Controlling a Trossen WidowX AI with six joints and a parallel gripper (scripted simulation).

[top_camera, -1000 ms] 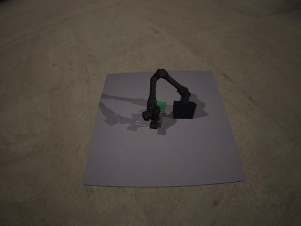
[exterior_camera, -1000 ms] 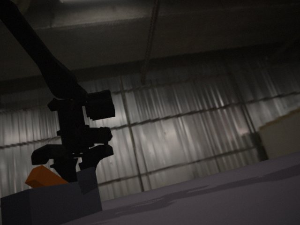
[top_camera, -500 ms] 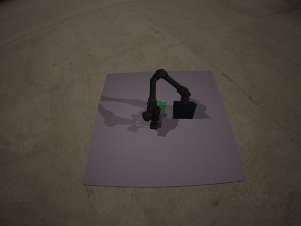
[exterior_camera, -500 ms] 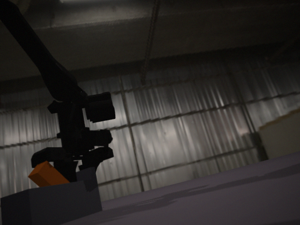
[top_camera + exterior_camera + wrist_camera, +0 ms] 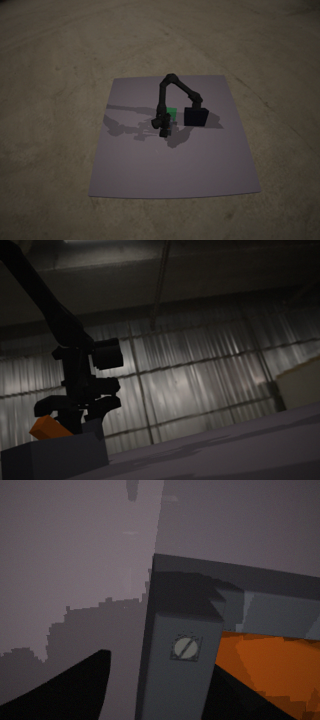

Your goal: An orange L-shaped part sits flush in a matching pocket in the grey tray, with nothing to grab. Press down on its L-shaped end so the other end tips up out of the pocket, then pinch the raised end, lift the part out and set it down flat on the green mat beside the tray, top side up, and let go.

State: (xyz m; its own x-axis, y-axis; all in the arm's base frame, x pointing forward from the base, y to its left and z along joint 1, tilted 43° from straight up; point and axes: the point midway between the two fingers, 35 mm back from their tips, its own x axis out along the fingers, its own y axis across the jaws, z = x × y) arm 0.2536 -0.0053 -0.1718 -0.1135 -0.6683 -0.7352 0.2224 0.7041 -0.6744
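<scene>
Right now the orange L-shaped part is 5 cm to the right of my gripper tip, 2 cm behind it and 1 cm above it. From my gripper tip the other things lie so: green mat: 22 cm to the right, 5 cm below, 5 cm behind.
</scene>
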